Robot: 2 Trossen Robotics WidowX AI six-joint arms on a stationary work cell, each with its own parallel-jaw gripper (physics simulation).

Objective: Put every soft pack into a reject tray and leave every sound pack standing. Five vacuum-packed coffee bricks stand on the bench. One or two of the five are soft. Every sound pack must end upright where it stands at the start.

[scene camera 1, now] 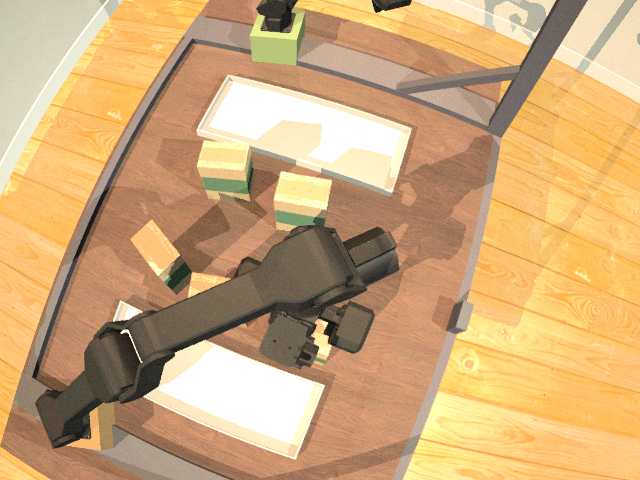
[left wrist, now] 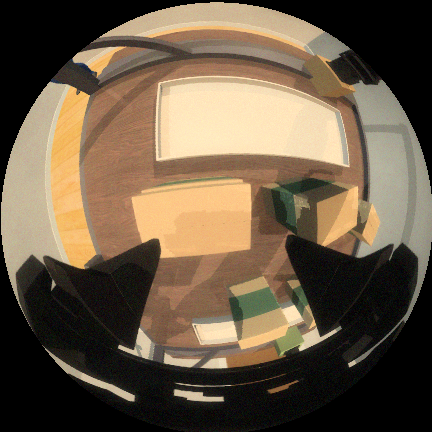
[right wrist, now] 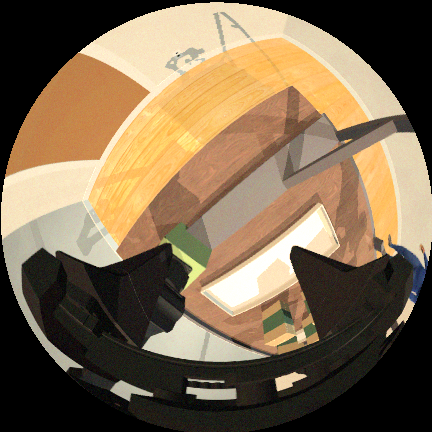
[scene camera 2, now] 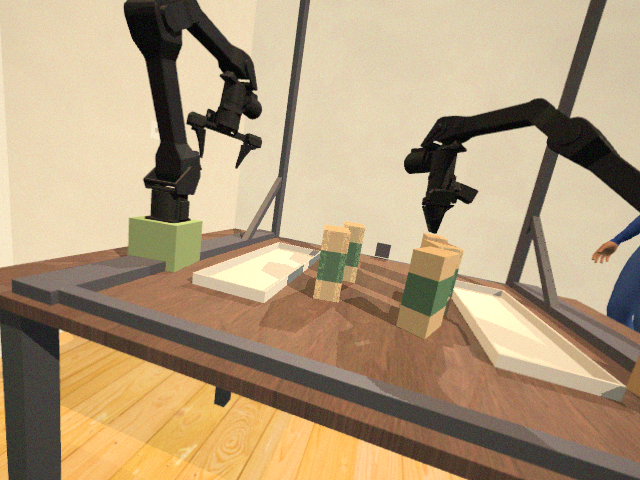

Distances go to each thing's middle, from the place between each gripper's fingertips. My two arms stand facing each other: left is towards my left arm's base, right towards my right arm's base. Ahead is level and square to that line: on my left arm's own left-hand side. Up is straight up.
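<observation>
My left hand is 0.1 m above the tan block (scene camera 1: pixel 100 418), while also being 0.34 m to the right of it and 0.29 m short of it.
My right hand is 0.18 m above that same tan block, 0.17 m short of it and 0.92 m to the right of it.
</observation>
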